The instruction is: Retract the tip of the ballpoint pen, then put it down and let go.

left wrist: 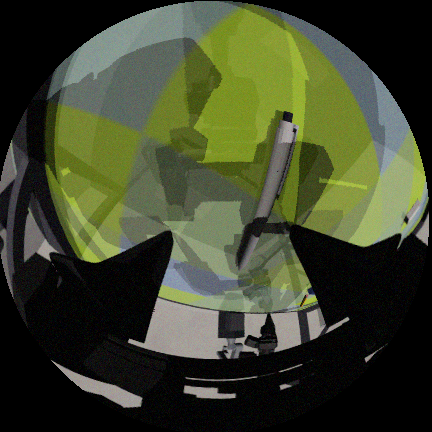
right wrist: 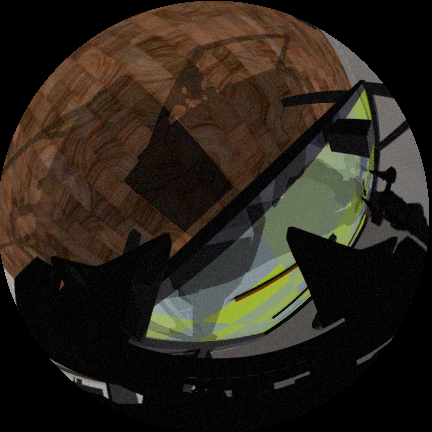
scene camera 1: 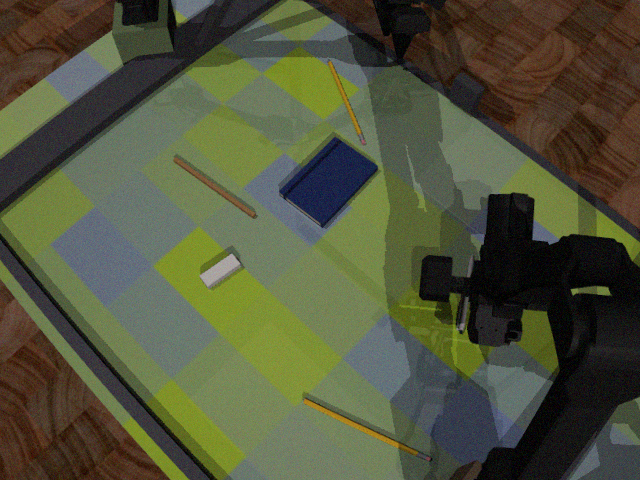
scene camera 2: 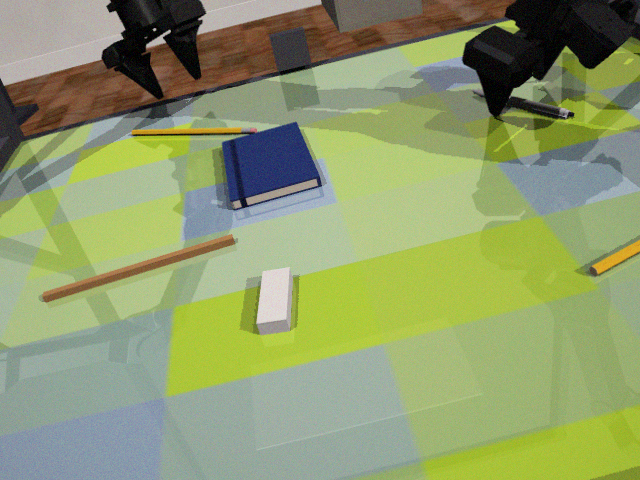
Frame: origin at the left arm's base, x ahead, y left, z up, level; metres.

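Seen in the pictures: left gripper, fingertip midpoint: (left wrist: 233, 233) (right wrist: 365, 183) (scene camera 2: 516, 95); right gripper, fingertip midpoint: (left wrist: 268, 315) (right wrist: 230, 236) (scene camera 1: 392, 46) (scene camera 2: 179, 89); right arm's base at its link origin: (scene camera 1: 140, 11).
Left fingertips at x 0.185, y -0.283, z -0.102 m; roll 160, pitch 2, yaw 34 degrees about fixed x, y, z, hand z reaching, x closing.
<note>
A point is followed by its place in that frame.
A grey-white ballpoint pen (scene camera 1: 463, 314) {z -0.096, x 0.175, y -0.230 m} (scene camera 2: 537, 107) {z -0.099, x 0.183, y -0.239 m} (left wrist: 272, 175) {z -0.097, x 0.174, y -0.234 m} with a clip and a black button lies on the patchwork table top. The button end is at the top in the left wrist view; the other end is in shadow, and I cannot tell whether the tip is out. My left gripper (scene camera 2: 518, 96) {z -0.102, x 0.185, y -0.283 m} (left wrist: 233, 233) {z -0.102, x 0.185, y -0.283 m} is open and low over the pen. In the left wrist view the pen's shaded end shows between its fingertips, nearer the right-hand one, not gripped. The left arm hides part of the pen in scene camera 1. My right gripper (scene camera 2: 179, 87) {z -0.093, x 0.571, y -0.574 m} (right wrist: 230, 236) {z -0.093, x 0.571, y -0.574 m} is open and empty near the table's far edge.
A blue notebook (scene camera 1: 329, 181) {z -0.092, x 0.468, y -0.271 m} (scene camera 2: 271, 164) {z -0.092, x 0.468, y -0.256 m}, a white eraser (scene camera 1: 220, 270) {z -0.092, x 0.490, y -0.047 m} (scene camera 2: 275, 299) {z -0.092, x 0.491, y -0.041 m}, a brown stick (scene camera 1: 214, 187) {z -0.098, x 0.601, y -0.144 m} (scene camera 2: 139, 267) {z -0.098, x 0.604, y -0.142 m} and two yellow pencils (scene camera 1: 346, 102) {z -0.098, x 0.552, y -0.416 m} (scene camera 1: 361, 427) {z -0.097, x 0.186, y -0.007 m} lie apart on the table. A dark rail (scene camera 1: 93, 116) {z -0.085, x 0.862, y -0.101 m} runs along the left in scene camera 1.
</note>
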